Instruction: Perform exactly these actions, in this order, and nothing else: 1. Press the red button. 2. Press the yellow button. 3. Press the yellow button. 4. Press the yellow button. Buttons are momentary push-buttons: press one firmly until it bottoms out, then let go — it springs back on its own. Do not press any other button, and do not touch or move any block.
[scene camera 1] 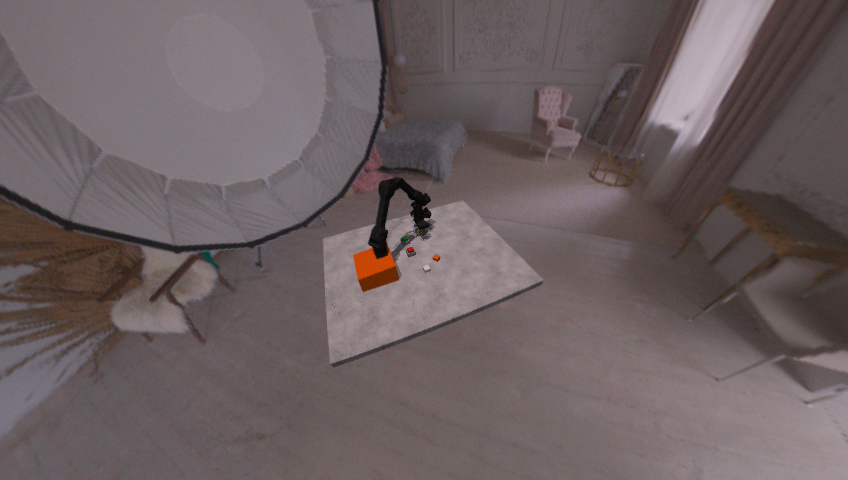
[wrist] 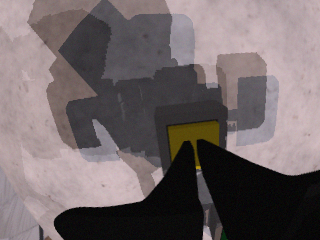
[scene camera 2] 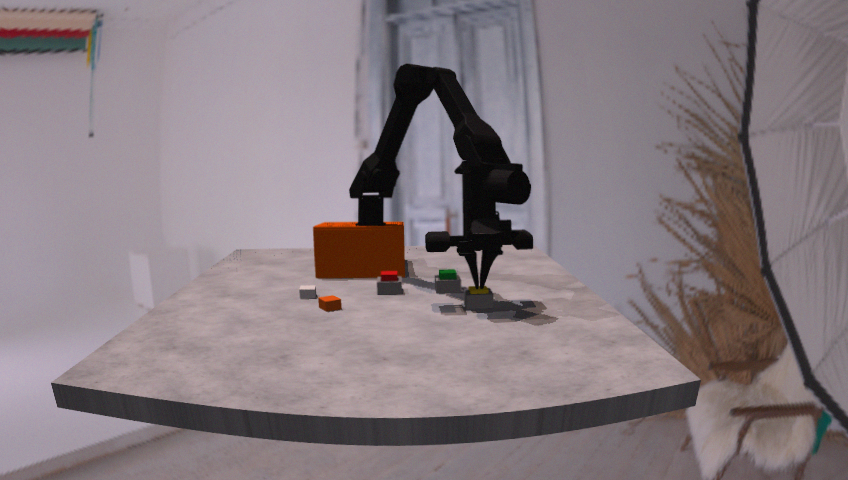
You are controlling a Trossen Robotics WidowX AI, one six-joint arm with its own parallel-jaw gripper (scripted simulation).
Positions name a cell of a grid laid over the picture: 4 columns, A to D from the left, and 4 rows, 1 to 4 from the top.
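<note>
A yellow button (wrist: C3) is visible. My gripper (wrist: C3) is visible too, and scene camera 2 likewise shows my gripper (scene camera 2: C3).
</note>
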